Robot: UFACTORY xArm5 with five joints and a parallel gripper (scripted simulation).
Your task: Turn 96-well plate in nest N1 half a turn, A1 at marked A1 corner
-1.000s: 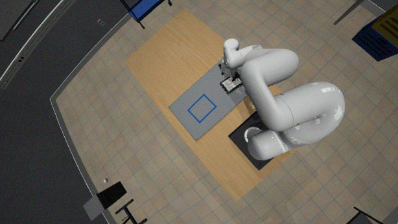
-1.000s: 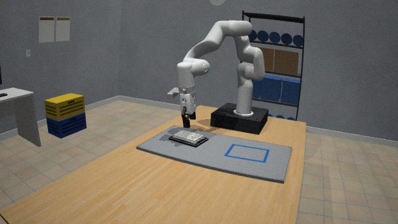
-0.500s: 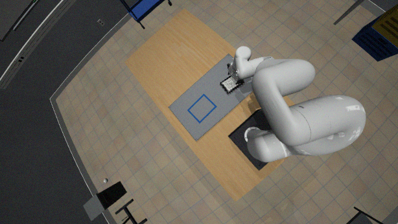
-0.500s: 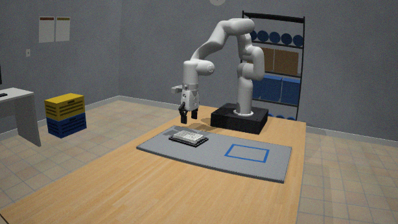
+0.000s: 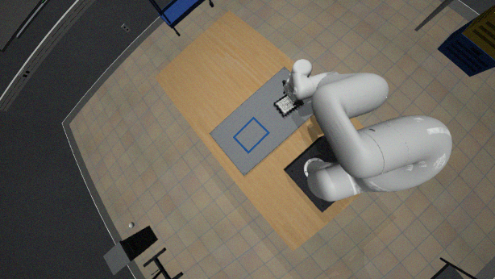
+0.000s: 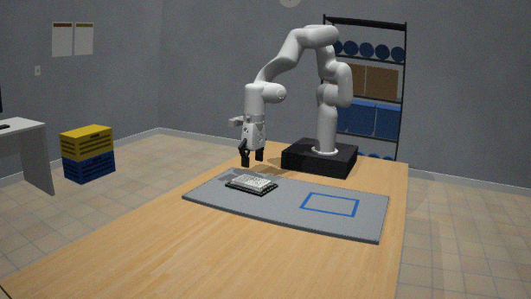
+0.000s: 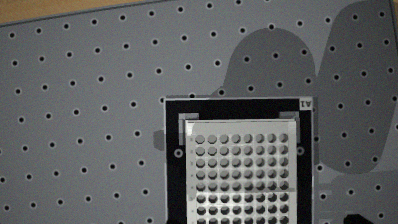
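My hand is 8 cm above the white 96-well plate. From my hand the other things lie so: black plate nest: 10 cm below; then A1 mark: 6 cm behind, 7 cm to the right, 9 cm below.
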